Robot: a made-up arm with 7 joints. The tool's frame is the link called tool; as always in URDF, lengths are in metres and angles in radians.
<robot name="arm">
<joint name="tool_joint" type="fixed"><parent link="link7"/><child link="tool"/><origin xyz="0 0 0" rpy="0 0 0"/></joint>
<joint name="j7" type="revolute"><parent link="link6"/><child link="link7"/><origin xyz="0 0 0" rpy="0 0 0"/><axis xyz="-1 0 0"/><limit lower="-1.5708" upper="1.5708" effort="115" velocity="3.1"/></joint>
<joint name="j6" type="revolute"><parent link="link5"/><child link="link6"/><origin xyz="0 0 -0.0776" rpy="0 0 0"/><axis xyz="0 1 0"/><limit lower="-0.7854" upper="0.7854" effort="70" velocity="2.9"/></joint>
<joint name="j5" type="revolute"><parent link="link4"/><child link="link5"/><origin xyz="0 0 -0.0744" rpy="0 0 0"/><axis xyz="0 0 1"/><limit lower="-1.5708" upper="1.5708" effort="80" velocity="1.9"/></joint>
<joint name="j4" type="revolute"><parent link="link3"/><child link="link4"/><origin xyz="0 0 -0.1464" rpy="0 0 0"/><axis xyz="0 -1 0"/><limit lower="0" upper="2.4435" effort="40" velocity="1.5"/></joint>
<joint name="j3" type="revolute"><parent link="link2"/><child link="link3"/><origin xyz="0 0 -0.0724" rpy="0 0 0"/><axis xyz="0 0 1"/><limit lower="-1.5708" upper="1.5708" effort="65" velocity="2.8"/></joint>
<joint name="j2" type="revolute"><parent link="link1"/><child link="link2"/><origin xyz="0 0.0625 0" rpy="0 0 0"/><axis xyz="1 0 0"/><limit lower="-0.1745" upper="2" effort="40" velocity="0.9"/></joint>
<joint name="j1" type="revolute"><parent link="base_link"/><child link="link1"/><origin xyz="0 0.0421 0" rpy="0 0 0"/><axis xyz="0 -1 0"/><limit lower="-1.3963" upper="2" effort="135" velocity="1.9"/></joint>
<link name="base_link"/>
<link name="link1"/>
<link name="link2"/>
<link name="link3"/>
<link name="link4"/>
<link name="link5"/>
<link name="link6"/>
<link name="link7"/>
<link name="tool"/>
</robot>
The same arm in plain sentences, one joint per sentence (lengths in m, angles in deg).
The arm has seven revolute joints in a row. What follows holds with every joint at zero, and every direction is one of the base frame's. The first joint is mounted 0.0421 m along +y from the base frame's origin and rotates about -y, from -80 to 114.59 deg. The second joint is mounted 0.0625 m along +y from the first joint and rotates about +x, from -10 to 114.59 deg. The third joint is mounted 0.0724 m along -z from the second joint and rotates about +z, from -90 to 90 deg. The fourth joint is mounted 0.1464 m along -z from the third joint and rotates about -y, from 0 to 140 deg. The fifth joint is mounted 0.0744 m along -z from the fourth joint and rotates about +z, from -90 to 90 deg. The sixth joint is mounted 0.0776 m along -z from the fifth joint and rotates about +y, from -45 to 45 deg. The seventh joint is mounted at the same point as the sixth joint and rotates about -x, from -90 to 90 deg. The tool frame, which is the frame that the pose is given for, is mounted at the same point as the seventh joint; its axes are parallel to the base frame's.
